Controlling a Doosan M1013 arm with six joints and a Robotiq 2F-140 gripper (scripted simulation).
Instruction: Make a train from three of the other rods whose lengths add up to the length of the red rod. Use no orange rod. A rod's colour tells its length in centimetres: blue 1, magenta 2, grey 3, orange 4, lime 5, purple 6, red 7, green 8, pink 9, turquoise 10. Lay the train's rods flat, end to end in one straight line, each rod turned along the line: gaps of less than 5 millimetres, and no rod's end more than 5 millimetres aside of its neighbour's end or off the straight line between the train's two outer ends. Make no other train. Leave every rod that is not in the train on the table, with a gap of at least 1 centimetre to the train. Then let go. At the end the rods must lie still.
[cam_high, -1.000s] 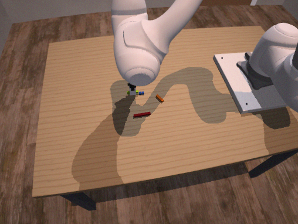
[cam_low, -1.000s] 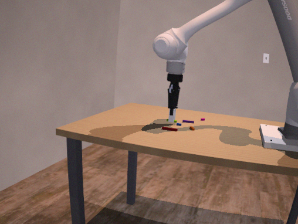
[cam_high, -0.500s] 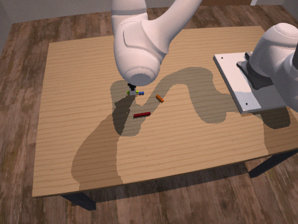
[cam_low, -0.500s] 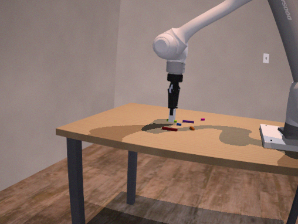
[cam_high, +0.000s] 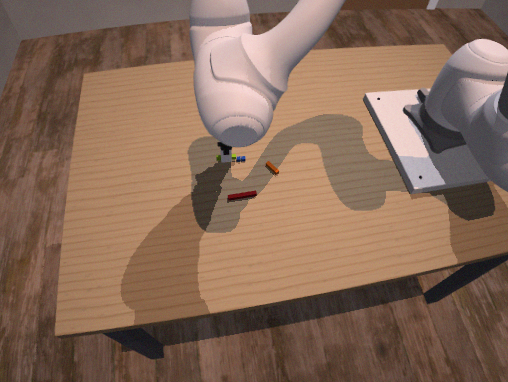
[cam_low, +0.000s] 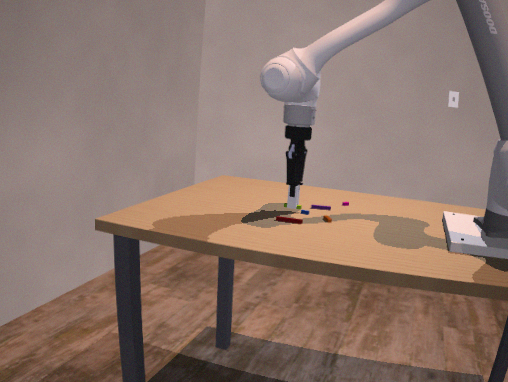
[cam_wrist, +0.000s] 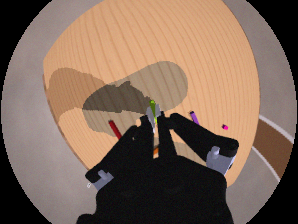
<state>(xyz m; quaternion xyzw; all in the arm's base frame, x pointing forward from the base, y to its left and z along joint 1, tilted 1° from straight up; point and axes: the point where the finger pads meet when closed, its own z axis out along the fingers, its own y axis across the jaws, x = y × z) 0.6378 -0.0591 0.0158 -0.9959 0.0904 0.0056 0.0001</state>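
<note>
The purple rod lies 80 mm behind my hand, 80 mm to the right of it and 40 mm below it. Round my hand: red rod (10 mm behind, 110 mm to the left, 40 mm below); then lime rod (30 mm below); then orange rod (110 mm behind, 60 mm to the left, 40 mm below).
</note>
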